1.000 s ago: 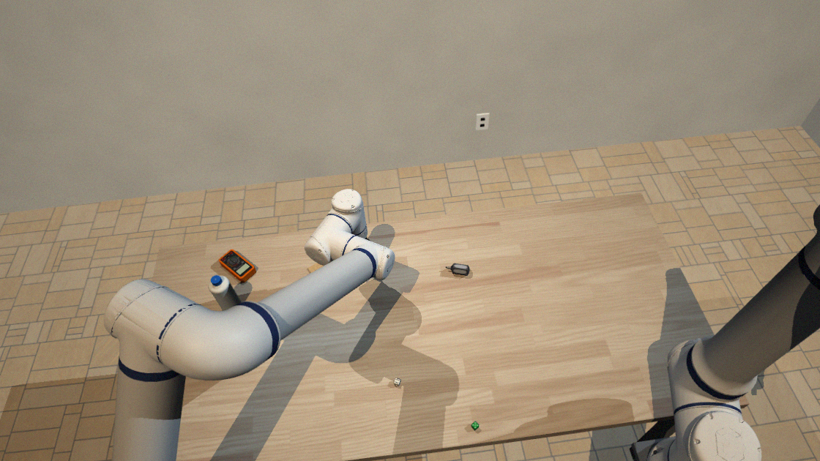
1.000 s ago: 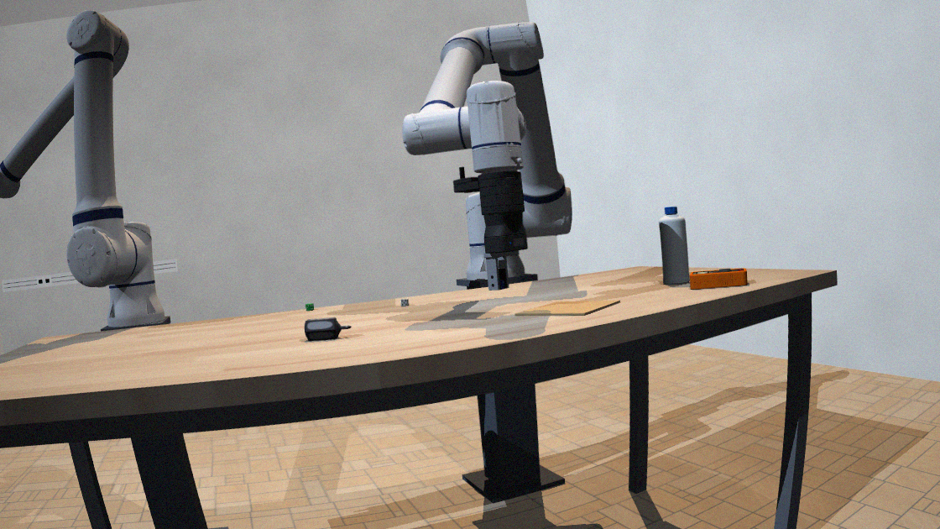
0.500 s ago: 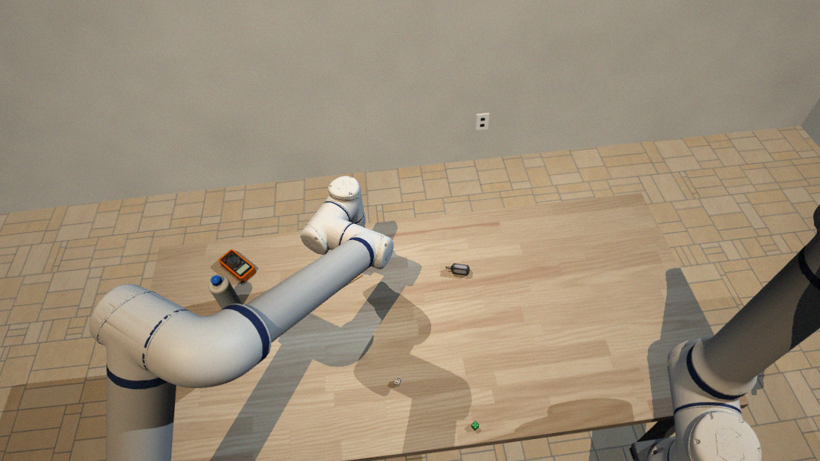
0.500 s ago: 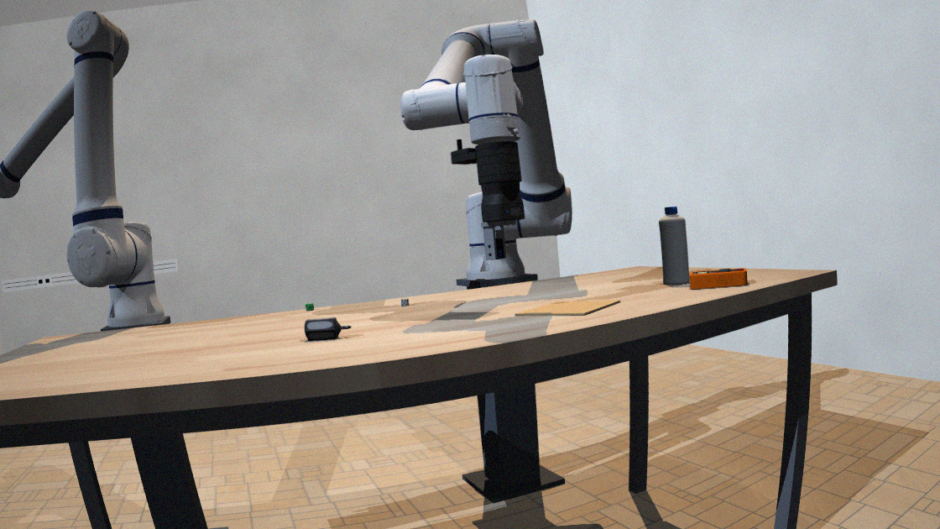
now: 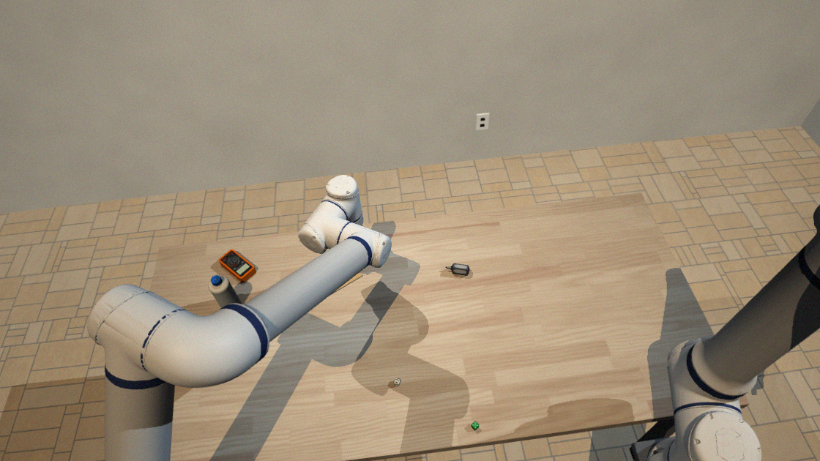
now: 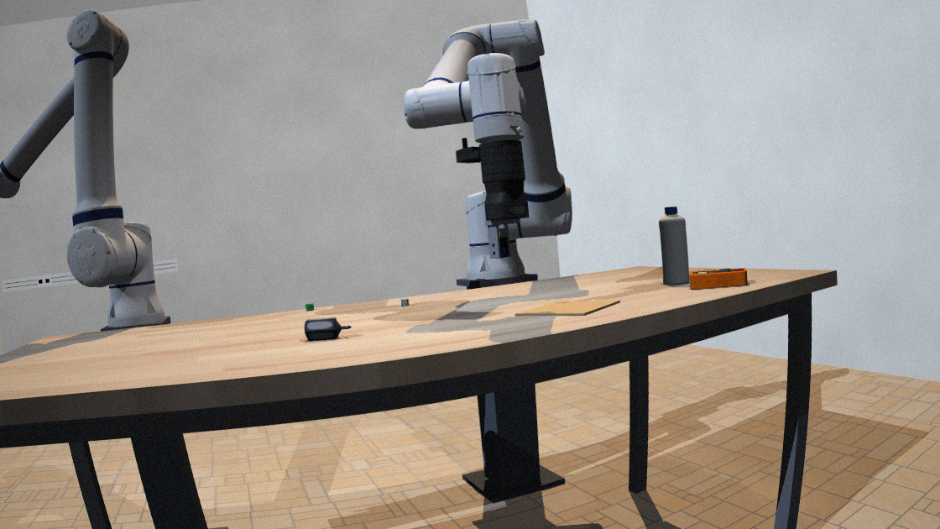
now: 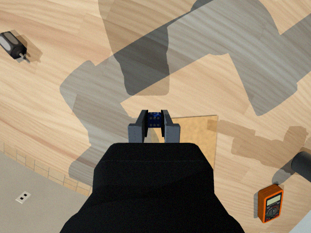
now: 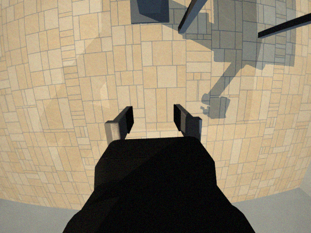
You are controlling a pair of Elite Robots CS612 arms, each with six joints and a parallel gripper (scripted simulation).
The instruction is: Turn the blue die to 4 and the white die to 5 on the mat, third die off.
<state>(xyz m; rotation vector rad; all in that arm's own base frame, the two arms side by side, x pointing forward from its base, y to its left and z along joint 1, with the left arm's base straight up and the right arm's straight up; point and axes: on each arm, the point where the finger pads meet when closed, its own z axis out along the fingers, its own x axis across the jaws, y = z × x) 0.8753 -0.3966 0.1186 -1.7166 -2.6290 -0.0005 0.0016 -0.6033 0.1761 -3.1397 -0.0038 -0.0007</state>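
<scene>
The tan mat lies 120 mm below my left hand, 90 mm to the left of it and 70 mm ahead of it. From my left hand the other things lie so: dark tool 320 mm to the right, 100 mm below, 40 mm behind; blue die 10 mm below; white die 370 mm behind, 110 mm below, 30 mm to the right.
</scene>
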